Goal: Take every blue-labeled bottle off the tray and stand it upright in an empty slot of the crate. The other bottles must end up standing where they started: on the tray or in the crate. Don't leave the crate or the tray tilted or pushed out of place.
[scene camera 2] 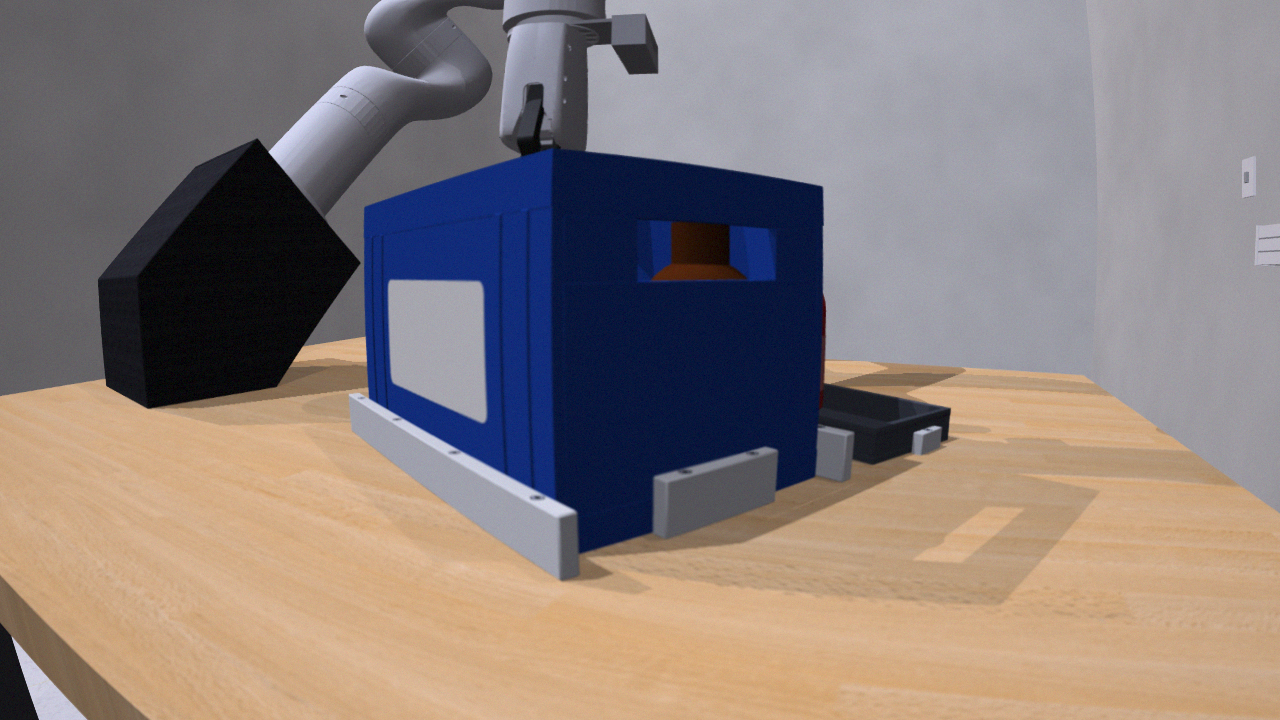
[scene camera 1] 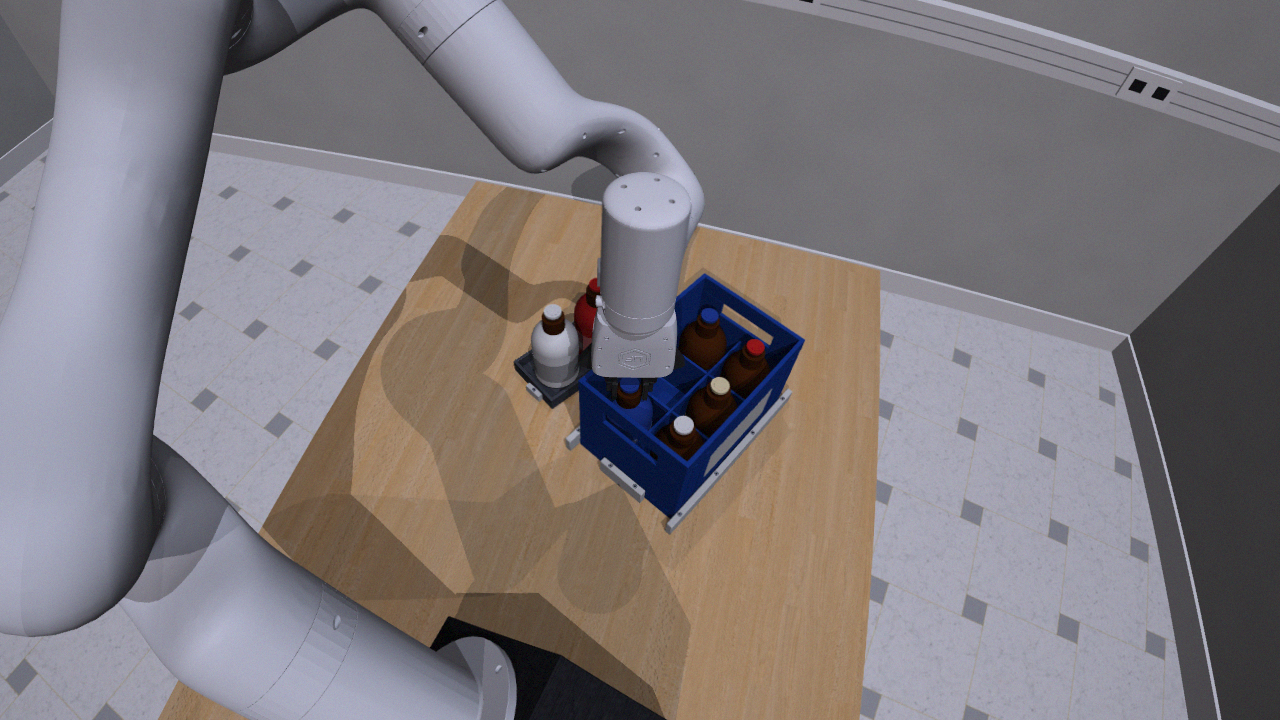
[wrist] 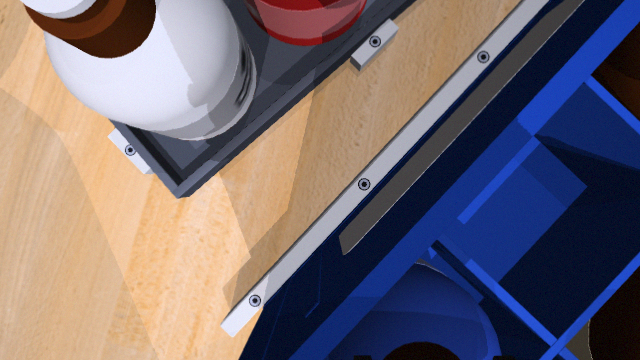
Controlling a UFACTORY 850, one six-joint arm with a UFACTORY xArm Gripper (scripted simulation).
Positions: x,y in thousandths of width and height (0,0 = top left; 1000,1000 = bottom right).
Scene:
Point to a white-labeled bottle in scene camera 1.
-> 433,473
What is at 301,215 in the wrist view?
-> A white-labeled bottle.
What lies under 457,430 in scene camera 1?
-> A red-labeled bottle.

